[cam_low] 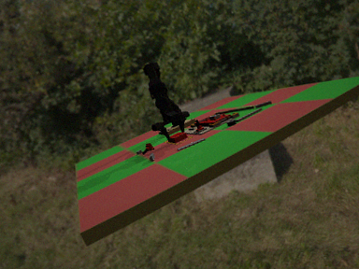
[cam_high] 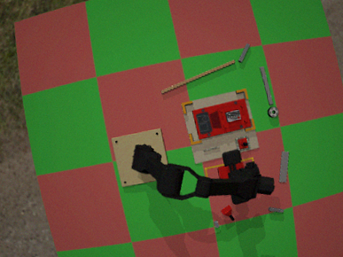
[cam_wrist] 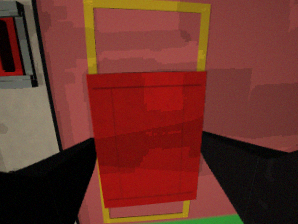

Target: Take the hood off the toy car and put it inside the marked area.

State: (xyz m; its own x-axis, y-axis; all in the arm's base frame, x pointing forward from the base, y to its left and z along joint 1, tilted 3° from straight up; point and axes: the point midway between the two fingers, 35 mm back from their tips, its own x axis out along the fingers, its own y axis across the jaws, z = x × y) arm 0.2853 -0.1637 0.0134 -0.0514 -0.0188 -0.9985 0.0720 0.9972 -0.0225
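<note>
Right now the red hood is right at my gripper tip. From my gripper tip the other things lie so: thin wooden rod: 1 cm behind, 38 cm to the left, 1 cm below.
</note>
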